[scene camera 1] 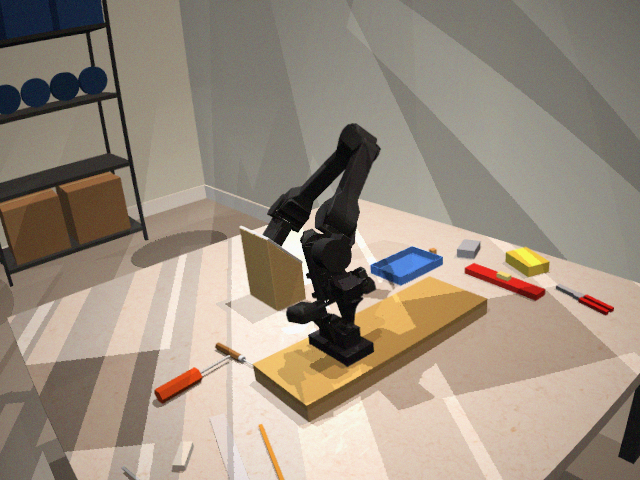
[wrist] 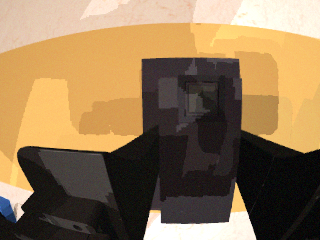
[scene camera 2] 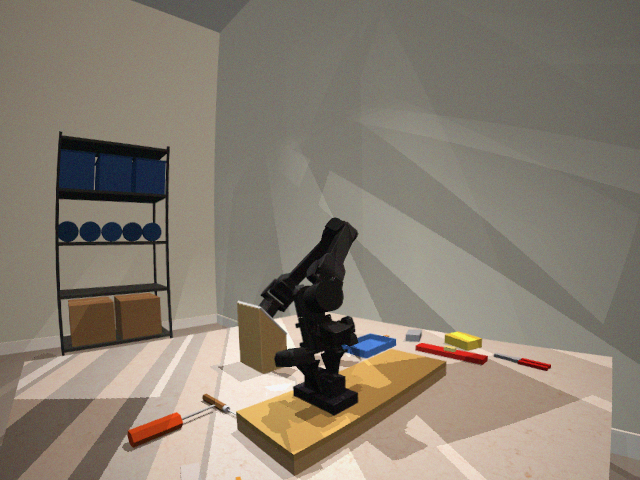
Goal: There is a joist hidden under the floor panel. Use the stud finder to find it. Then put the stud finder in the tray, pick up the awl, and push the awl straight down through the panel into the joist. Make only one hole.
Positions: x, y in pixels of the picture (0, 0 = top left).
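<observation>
My gripper is visible in scene camera 1, in scene camera 2 and in the wrist view [192, 131]. On my gripper, [scene camera 1: 323, 321] and [scene camera 2: 310, 367] are the same spot. A stud finder is visible in scene camera 1 [351, 347], in scene camera 2 and in the wrist view. On the stud finder, [wrist: 196, 102] and [scene camera 2: 335, 376] are the same spot.
</observation>
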